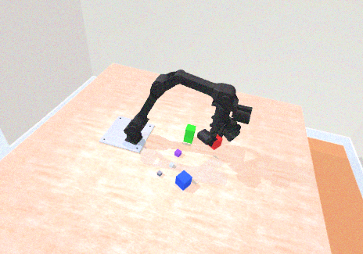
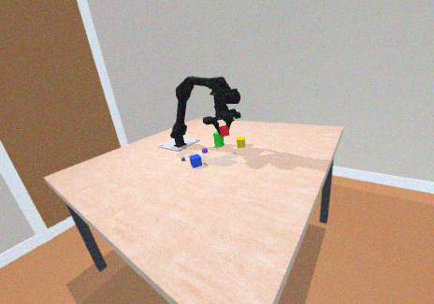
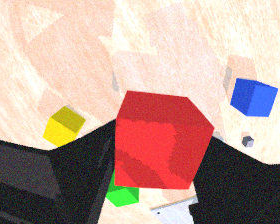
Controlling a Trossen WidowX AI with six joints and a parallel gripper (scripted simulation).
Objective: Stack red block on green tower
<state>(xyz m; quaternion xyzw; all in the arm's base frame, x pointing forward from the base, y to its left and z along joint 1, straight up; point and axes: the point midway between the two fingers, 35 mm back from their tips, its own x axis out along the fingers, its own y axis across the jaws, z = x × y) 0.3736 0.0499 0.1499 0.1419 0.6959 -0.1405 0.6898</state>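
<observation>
Right now the small purple cube is 150 mm behind my gripper tip, 30 mm to the right of it and 110 mm below it. The rest, counted from my gripper tip: yellow block (20 mm behind, 150 mm to the left, 100 mm below); then blue block (60 mm behind, 160 mm to the right, 100 mm below); then red block (10 mm above).
</observation>
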